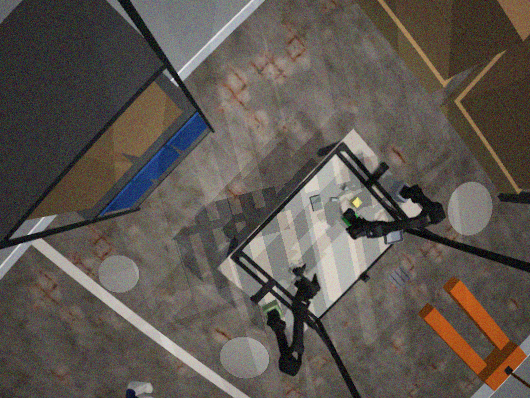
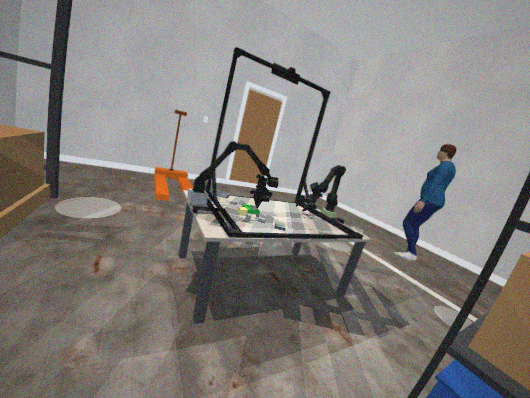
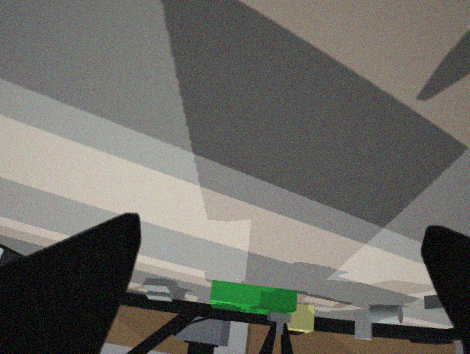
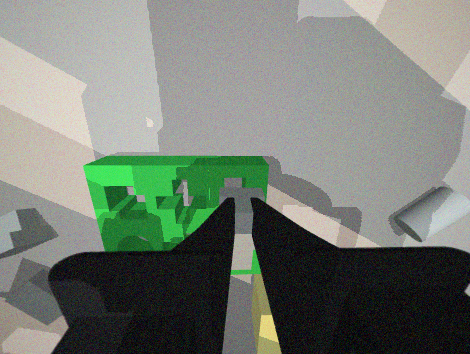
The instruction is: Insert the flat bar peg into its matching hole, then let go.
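Note:
A green block (image 4: pixel 146 182) (image 1: pixel 346 222) (image 2: pixel 251 208) (image 3: pixel 252 296) with several shaped holes lies on the table (image 1: pixel 334 268) (image 2: pixel 216 230). My right gripper (image 4: pixel 241 204) (image 1: pixel 351 218) (image 2: pixel 258 204) is shut on the grey flat bar peg (image 4: pixel 243 218). It holds the peg upright at the block's right end, at a slot there. I cannot tell how deep the peg sits. My left gripper (image 1: pixel 299 272) (image 2: pixel 306 205) is open and empty at the table's other end.
A yellow block (image 1: pixel 356 202) (image 2: pixel 242 211) (image 3: pixel 304 317) (image 4: pixel 266 331) lies right beside the green block. Loose grey pegs (image 1: pixel 315 202) (image 2: pixel 280 225) (image 3: pixel 158 285) lie on the table. A black frame (image 2: pixel 319 118) rims it. A person (image 2: pixel 431 197) stands beyond, and an orange pallet jack (image 2: pixel 169 178).

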